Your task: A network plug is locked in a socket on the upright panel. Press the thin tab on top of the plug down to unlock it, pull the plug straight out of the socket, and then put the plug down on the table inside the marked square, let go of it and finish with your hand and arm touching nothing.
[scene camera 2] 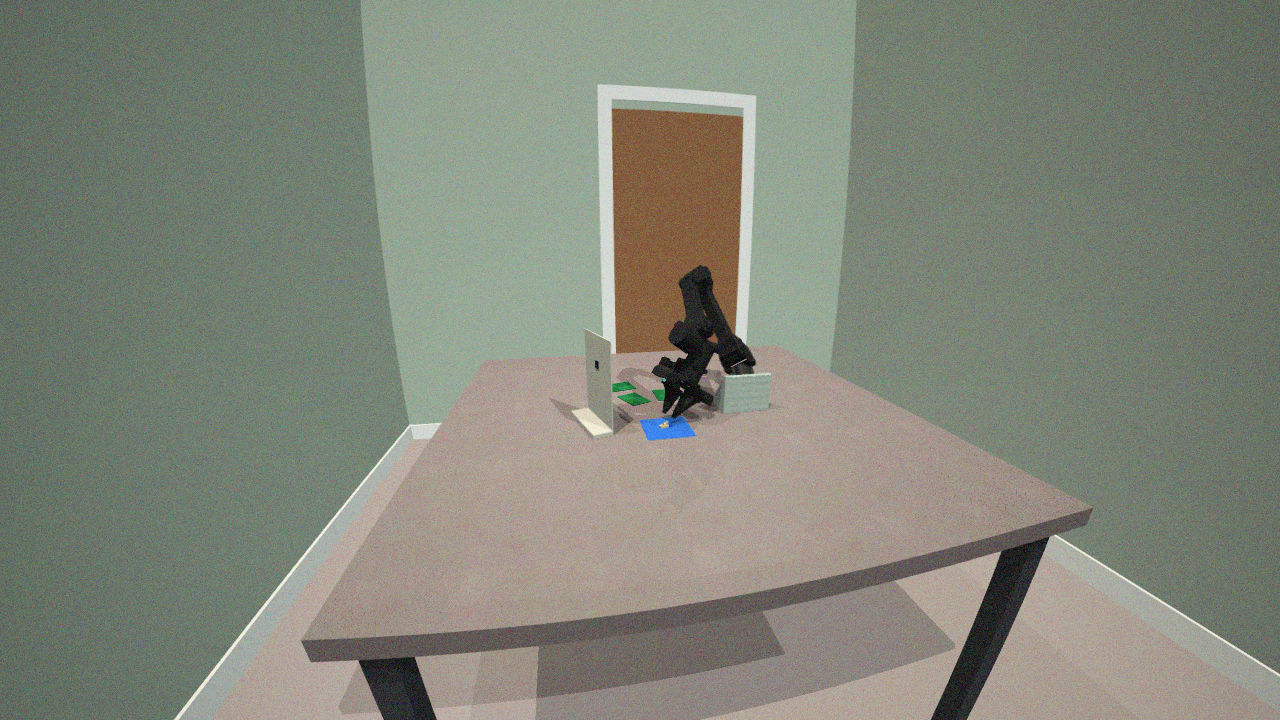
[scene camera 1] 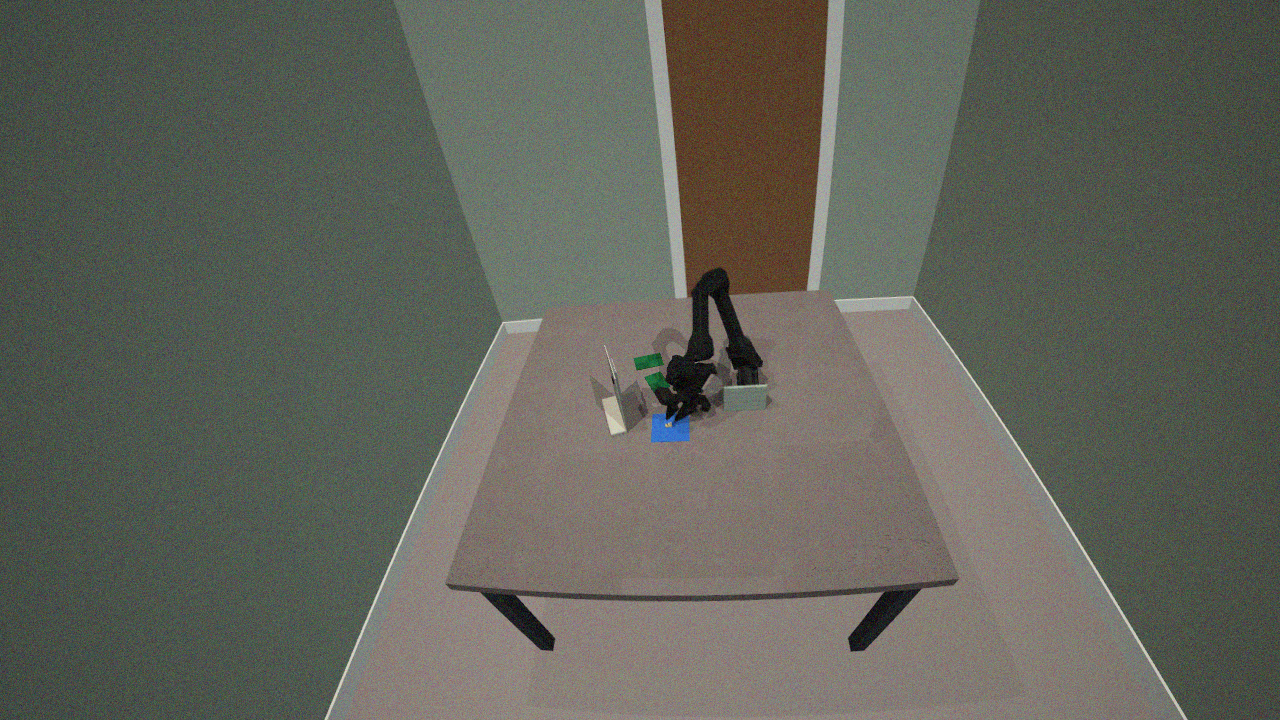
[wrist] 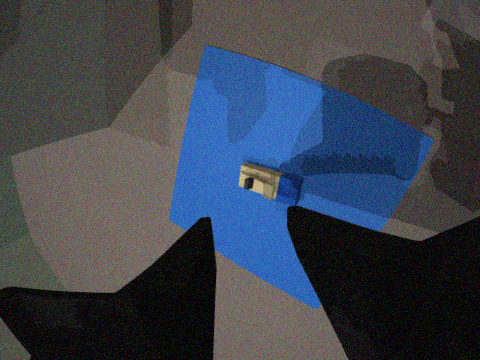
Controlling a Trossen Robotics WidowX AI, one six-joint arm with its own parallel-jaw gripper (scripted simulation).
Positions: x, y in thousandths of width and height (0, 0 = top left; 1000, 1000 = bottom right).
Labels:
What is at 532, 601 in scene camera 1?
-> A blue marked square.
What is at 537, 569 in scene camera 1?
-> The gripper.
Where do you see a white panel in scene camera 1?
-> At 479, 565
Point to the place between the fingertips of the gripper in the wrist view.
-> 522, 618

